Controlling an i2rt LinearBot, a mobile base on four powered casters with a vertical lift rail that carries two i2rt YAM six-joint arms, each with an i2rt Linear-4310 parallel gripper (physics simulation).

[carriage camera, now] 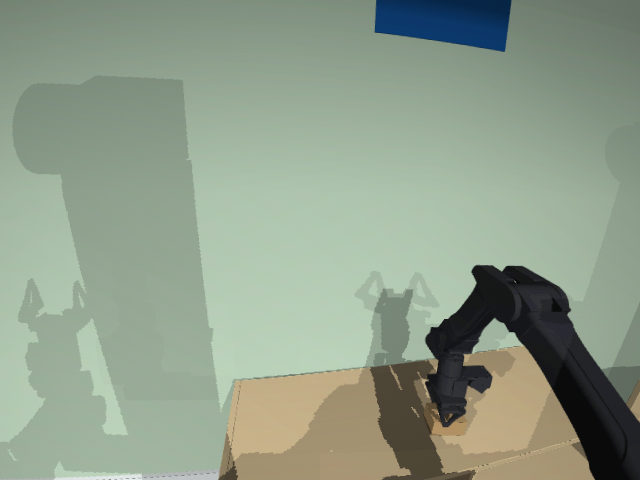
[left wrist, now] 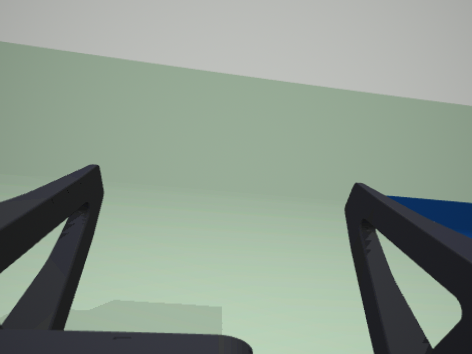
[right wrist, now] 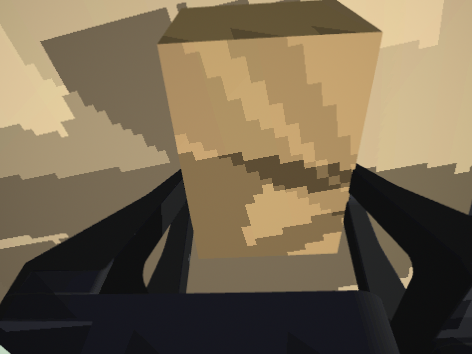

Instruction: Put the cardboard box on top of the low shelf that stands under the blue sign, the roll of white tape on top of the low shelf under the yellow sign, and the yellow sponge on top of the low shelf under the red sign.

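Places are measured from the left arm's base along level axes (x ahead, y left, z up), in centimetres.
Pixels of known places: left gripper, fingertip midpoint: [left wrist: 229, 187]; right gripper, fingertip midpoint: [carriage camera: 440, 416] [right wrist: 265, 174].
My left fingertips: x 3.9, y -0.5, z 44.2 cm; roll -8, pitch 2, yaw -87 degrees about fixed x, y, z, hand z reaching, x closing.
Observation:
Ahead of a thing's pixels: the offset from my left fingertips to its top centre. Level surfaces: height alone.
The tan cardboard box {dx +37.7, dy -72.7, dz -64.0 cm} [carriage camera: 448, 427] [right wrist: 270, 120] is between the fingers of my right gripper [carriage camera: 447, 421] [right wrist: 265, 174], which is shut on it. In the carriage camera the box shows over the top of the low wooden shelf {dz -69.5 cm} [carriage camera: 279, 408]; whether it touches the top I cannot tell. The blue sign {dx +66.5, dy -71.2, dz +54.7 cm} [carriage camera: 442, 20] [left wrist: 440, 212] is on the wall above the shelf. My left gripper [left wrist: 229, 187] is open and empty, facing the wall. The white tape, the yellow sponge and the yellow and red signs do not show.
The pale green wall [carriage camera: 289, 180] [left wrist: 225, 135] stands directly behind the shelf and carries shadows of the robot. The shelf's left edge and its front edge show low in the carriage camera. Another wooden edge [carriage camera: 634, 400] shows at the far right.

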